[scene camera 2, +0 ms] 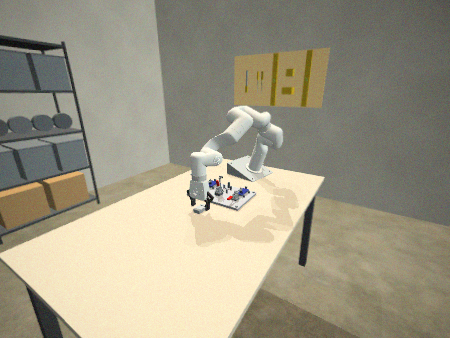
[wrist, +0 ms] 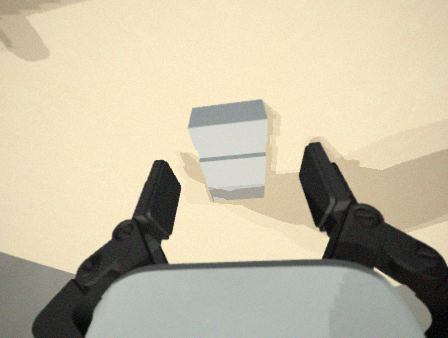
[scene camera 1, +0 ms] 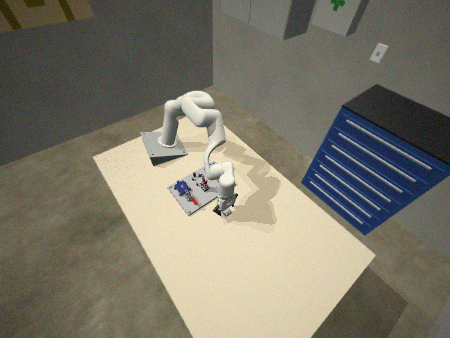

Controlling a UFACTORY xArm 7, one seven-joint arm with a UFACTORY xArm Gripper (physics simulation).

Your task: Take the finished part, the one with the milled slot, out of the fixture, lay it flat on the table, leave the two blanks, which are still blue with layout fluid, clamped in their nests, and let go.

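Places are measured from the arm's base along level axes (x back, y up, z left), in millimetres.
Pixels of known places: gripper, fingertip midpoint: (scene camera 2: 200,208) (wrist: 235,166) (scene camera 1: 225,209); arm's base, link origin: (scene camera 2: 253,168) (scene camera 1: 167,142).
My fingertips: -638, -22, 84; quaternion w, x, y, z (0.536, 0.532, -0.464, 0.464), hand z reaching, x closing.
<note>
Ahead of a thing's pixels: the offset from my fingertips to its top centre, as dx, dy, dz.
The finished part @[+2, +4, -1] (scene camera 1: 226,213) (scene camera 2: 199,209) (wrist: 231,140), a pale grey block with a thin slot across its upper face, lies flat on the table just off the fixture plate (scene camera 1: 189,211) (scene camera 2: 238,206). My gripper (scene camera 1: 225,208) (scene camera 2: 201,205) (wrist: 235,166) is wide open around the part, with a gap on both sides in the wrist view. One blue blank (scene camera 1: 182,188) (scene camera 2: 243,191) sits in its nest on the plate. A second blue blank @[+245, +20, -150] (scene camera 2: 213,183) sits near the other side; the arm hides it in scene camera 1. Clamp details are too small to tell.
Red-tipped clamps (scene camera 1: 195,201) (scene camera 2: 230,198) and small dark posts stand on the fixture plate beside the gripper. The arm's grey wedge base (scene camera 1: 159,150) (scene camera 2: 240,169) stands behind the plate. The blue drawer cabinet (scene camera 1: 360,175) is off the table.
</note>
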